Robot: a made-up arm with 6 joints.
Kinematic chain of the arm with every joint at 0, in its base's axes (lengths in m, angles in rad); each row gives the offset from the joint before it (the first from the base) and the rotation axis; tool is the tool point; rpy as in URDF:
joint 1: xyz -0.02 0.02 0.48 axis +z
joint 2: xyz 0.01 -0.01 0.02 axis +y
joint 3: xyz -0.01 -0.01 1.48 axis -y
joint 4: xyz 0.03 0 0.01 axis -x
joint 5: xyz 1.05 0.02 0 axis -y
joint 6: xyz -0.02 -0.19 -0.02 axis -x
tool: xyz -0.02 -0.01 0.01 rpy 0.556 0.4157 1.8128
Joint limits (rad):
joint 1: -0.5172..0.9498
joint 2: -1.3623..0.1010
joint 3: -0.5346..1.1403
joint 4: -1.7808..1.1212
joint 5: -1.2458..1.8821
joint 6: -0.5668..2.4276
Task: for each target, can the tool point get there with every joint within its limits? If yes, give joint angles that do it. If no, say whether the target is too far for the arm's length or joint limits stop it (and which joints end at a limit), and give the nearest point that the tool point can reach.
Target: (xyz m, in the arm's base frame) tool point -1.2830 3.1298 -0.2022
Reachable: no: too far | nearest point -2.1396 1.1465 1.2741 | short by 2.617 m
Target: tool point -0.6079 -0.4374 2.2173
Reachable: yes | joints 0.4164 -1.0023 0.0772 0.0527 0.9063 1.7123
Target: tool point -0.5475 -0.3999 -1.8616
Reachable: no: joint limits stop it (at a limit: joint 2, joint 3, joint 6) | nearest point -0.4981 -0.3606 1.4423 | short by 3.304 m
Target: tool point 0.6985 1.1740 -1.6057
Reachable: no: joint limits stop it (at a limit: joint 1, joint 2, joint 3, joint 5, joint 6) | nearest point 0.5336 0.7753 1.1734 | short by 2.812 m
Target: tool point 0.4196 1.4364 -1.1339
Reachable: no: joint limits stop it (at a limit: joint 1, joint 2, joint 3, joint 5, joint 6) | nearest point 0.5030 0.8020 1.1787 | short by 2.399 m
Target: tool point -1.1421 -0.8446 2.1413
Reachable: yes | joints 0.5161 -1.1523 0.4945 -0.0296 0.5333 0.0853
